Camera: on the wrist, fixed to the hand. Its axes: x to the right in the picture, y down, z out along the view.
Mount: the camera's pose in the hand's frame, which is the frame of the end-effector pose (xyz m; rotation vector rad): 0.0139 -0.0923 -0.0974 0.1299 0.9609 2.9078
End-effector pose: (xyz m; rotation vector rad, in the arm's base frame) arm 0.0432 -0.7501 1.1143 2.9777 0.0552 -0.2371
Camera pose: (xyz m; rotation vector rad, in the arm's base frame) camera 0.0675 -0.6434 1.1933 0.2573 -2.8379 1.1727
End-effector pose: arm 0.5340 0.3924 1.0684 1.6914 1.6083 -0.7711
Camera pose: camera 0.4399 0.4800 1.1094 2.1510 -1.4979 1.4524
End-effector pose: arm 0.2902 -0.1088 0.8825 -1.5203 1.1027 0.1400
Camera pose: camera 0.3147 -0.2098 0.9686 -1.2316 -2.3596 -0.9614
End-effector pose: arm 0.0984 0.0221 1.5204 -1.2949 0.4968 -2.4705
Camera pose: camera -0.0001 0.1142 1.5190 0.9124 0.9619 -0.0778
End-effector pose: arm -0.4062 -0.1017 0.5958 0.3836 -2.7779 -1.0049
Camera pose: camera -0.3794 -0.2330 0.6112 -1.7735 -0.3373 0.3323
